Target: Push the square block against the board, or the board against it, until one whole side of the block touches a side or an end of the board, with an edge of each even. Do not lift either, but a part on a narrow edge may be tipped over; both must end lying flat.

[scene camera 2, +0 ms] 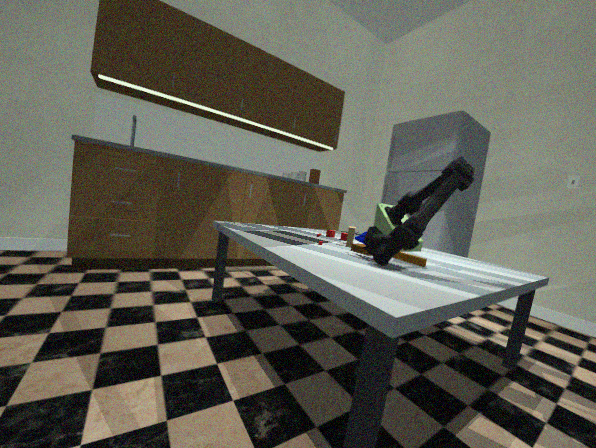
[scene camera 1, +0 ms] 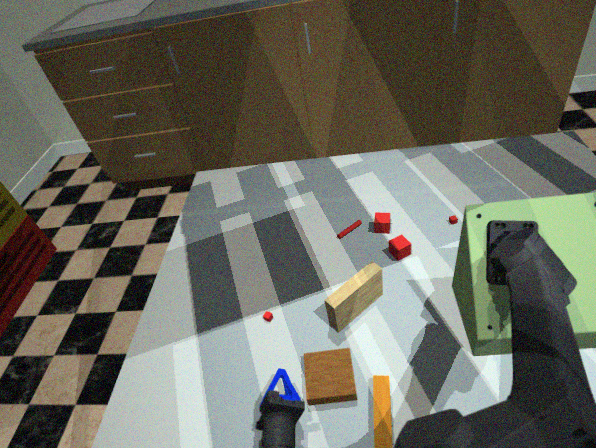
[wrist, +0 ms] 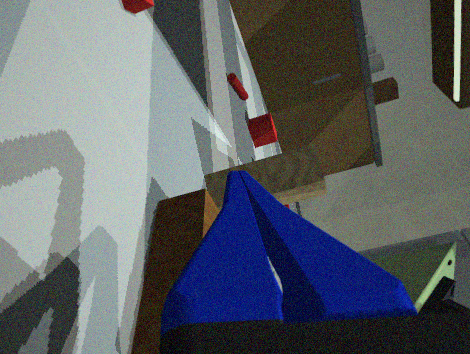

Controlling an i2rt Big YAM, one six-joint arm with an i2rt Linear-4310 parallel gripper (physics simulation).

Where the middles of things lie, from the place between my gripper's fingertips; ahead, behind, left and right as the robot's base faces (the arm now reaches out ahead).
Right now my hand is 9 cm past the square block [scene camera 1: 329, 378], 5 cm above it and 1 cm to the left of it. The rest, counted from my hand: board [scene camera 1: 358, 293] 18 cm to the right, 14 cm behind, 1 cm below.
